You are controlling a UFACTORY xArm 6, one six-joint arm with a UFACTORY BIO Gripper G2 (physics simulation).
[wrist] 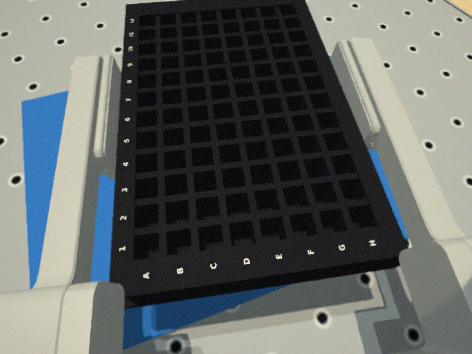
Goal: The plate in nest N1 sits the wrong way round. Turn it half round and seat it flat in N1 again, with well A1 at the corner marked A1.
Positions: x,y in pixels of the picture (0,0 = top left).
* gripper: 228,62
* black well plate: 240,166
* blue rectangle: 42,118
